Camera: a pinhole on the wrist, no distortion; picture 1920 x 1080 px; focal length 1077.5 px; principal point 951.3 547.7 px. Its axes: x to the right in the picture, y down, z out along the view. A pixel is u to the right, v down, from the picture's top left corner.
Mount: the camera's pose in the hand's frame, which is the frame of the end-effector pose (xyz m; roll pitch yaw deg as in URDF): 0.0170 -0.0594 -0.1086 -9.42 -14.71 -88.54
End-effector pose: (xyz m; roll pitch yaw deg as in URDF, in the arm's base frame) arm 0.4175 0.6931 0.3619 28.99 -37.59 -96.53
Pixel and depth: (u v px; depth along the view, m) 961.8 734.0 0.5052
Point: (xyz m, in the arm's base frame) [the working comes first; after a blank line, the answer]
In the camera's frame: 0.0049 0.0873 0.5052

0.3061 0.7726 0.7477
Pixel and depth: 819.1 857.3 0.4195
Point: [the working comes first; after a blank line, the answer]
In the camera's frame: -0.0515 0.1205 0.4195

0.3761 0.7055 0.7008
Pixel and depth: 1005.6 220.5 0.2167
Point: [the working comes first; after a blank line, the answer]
In the camera's frame: 0.0109 -0.0658 0.2167

0.3595 0.7663 0.4255
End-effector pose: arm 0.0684 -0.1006 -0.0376 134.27 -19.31 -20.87
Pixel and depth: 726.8 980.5 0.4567
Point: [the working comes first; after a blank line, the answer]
In the camera's frame: -0.0952 0.1834 0.4567

0.2250 -0.4792 -0.0310
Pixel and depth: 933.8 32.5 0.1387
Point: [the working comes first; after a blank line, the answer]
In the camera's frame: -0.0023 -0.0663 0.1387

0.0533 -0.1051 -0.0827
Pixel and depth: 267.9 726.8 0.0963
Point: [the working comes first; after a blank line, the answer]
In the camera's frame: -0.0611 0.0160 0.0963

0.0995 -0.1037 0.0168
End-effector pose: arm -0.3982 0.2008 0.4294 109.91 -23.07 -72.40
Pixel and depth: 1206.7 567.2 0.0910
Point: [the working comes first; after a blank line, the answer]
In the camera's frame: 0.0216 0.0016 0.0910

-0.3498 0.1641 0.3983
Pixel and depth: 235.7 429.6 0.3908
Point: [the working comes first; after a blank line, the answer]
In the camera's frame: -0.2595 -0.0428 0.3908

-0.6927 0.1627 0.6292
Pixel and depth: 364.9 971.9 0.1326
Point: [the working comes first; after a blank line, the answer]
In the camera's frame: -0.0722 0.0522 0.1326

-0.3853 0.1383 0.5039
